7 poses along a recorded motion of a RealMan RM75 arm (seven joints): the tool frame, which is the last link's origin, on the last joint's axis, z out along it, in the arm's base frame.
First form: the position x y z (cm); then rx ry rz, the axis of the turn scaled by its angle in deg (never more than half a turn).
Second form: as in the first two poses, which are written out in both.
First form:
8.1, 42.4, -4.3, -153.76, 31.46, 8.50
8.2, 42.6, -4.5, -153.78, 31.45, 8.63
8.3, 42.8, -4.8, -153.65, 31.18, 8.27
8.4, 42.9, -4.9, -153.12, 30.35, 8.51
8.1, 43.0, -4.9, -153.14, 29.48, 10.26
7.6, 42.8, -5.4, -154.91, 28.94, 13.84
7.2, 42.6, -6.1, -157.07, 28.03, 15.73
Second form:
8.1, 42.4, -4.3, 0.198, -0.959, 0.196, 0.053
8.2, 42.6, -4.5, 0.198, -0.959, 0.196, 0.054
8.3, 42.8, -4.8, 0.199, -0.959, 0.195, 0.052
8.4, 42.9, -4.9, 0.205, -0.959, 0.190, 0.053
8.1, 43.0, -4.9, 0.205, -0.959, 0.185, 0.064
7.6, 42.8, -5.4, 0.189, -0.962, 0.180, 0.086
7.2, 42.6, -6.1, 0.171, -0.965, 0.172, 0.097

